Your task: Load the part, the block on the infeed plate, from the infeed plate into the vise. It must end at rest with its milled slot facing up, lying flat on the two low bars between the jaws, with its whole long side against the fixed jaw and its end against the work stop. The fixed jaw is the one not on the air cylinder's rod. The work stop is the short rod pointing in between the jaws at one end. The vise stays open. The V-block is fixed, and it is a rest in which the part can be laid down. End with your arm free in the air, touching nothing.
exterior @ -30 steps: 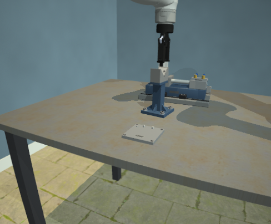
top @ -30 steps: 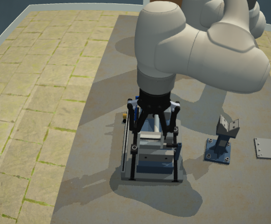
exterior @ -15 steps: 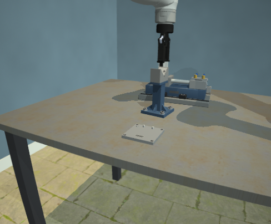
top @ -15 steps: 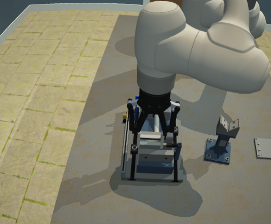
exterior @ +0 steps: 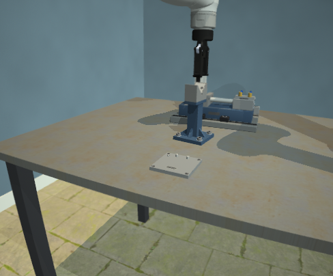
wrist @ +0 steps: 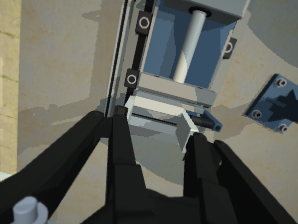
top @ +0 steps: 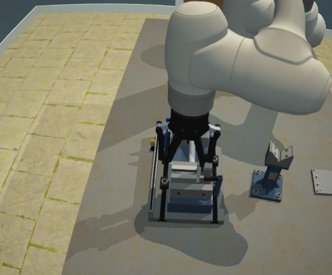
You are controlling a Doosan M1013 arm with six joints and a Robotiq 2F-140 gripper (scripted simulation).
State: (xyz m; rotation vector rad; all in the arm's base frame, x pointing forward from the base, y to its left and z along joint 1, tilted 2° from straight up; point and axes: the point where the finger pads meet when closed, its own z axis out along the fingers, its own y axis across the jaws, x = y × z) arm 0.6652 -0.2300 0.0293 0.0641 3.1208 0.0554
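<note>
Right now the part is 20 mm below my hand. Also, from my hand: work stop 70 mm to the left, 30 mm below; then moving jaw 40 mm below, 30 mm behind, 20 mm to the left; then fixed jaw 40 mm below, 30 mm ahead, 20 mm to the left.
</note>
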